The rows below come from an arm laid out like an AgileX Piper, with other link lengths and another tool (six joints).
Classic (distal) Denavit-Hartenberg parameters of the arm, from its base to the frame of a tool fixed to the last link. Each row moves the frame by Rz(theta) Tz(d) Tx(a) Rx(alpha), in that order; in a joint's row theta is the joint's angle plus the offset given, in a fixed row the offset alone. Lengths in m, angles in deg.
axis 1: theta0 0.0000, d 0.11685, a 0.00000, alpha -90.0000
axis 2: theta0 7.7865, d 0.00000, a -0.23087, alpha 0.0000
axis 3: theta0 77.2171, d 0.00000, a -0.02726, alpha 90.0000
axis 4: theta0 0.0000, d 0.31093, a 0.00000, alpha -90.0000
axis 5: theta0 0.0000, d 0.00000, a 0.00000, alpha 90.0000
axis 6: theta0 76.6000, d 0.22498, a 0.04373, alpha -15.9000
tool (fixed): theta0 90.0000, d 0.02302, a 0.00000, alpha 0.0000
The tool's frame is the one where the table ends.
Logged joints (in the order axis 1, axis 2, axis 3, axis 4, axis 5, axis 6), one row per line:
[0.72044, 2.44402, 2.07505, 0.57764, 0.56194, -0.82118]
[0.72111, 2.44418, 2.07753, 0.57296, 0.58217, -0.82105]
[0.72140, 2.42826, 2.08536, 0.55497, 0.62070, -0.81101]
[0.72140, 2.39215, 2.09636, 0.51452, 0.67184, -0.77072]
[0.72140, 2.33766, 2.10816, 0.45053, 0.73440, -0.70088]
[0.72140, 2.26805, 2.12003, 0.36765, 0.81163, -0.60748]
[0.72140, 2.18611, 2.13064, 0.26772, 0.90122, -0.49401]
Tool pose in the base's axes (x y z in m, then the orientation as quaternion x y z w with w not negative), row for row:
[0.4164, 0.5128, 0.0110, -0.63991, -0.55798, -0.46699, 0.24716]
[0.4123, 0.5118, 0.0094, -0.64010, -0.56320, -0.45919, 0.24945]
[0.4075, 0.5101, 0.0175, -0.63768, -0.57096, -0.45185, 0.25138]
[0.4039, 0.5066, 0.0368, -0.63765, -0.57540, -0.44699, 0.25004]
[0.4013, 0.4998, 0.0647, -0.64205, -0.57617, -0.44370, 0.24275]
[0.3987, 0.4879, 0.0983, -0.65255, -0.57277, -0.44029, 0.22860]
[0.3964, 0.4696, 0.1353, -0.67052, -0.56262, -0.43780, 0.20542]
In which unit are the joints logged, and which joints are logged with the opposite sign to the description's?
The joints are logged in radians. Opposite sign: axis 3.
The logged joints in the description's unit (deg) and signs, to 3 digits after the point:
[41.278, 140.032, -118.892, 33.096, 32.197, -47.050]
[41.317, 140.041, -119.034, 32.828, 33.356, -47.043]
[41.333, 139.129, -119.482, 31.797, 35.563, -46.467]
[41.333, 137.060, -120.113, 29.480, 38.494, -44.159]
[41.333, 133.938, -120.789, 25.813, 42.078, -40.157]
[41.333, 129.950, -121.469, 21.065, 46.503, -34.806]
[41.333, 125.255, -122.077, 15.339, 51.636, -28.305]

